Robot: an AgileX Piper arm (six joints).
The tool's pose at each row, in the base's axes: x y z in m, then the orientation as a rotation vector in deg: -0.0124 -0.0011 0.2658 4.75 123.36 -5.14; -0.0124 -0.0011 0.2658 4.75 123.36 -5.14; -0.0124 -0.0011 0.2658 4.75 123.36 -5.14; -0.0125 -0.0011 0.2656 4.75 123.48 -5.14; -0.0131 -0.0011 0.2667 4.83 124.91 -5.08; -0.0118 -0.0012 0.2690 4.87 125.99 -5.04; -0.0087 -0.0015 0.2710 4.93 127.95 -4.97; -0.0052 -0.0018 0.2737 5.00 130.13 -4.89; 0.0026 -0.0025 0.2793 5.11 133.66 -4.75
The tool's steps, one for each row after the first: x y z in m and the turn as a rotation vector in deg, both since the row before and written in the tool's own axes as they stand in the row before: 0.0000 0.0000 0.0000 0.00 0.00 0.00; 0.0000 0.0000 0.0000 0.00 0.00 0.00; 0.0002 0.0000 0.0000 0.00 0.12 -0.01; -0.0006 -0.0001 -0.0011 -0.02 1.43 0.00; -0.0026 -0.0001 -0.0002 -0.02 1.08 -0.01; -0.0034 -0.0001 0.0013 -0.04 1.96 -0.04; -0.0043 -0.0001 0.0011 -0.04 2.18 -0.04; -0.0093 -0.0002 0.0024 -0.07 3.53 -0.06
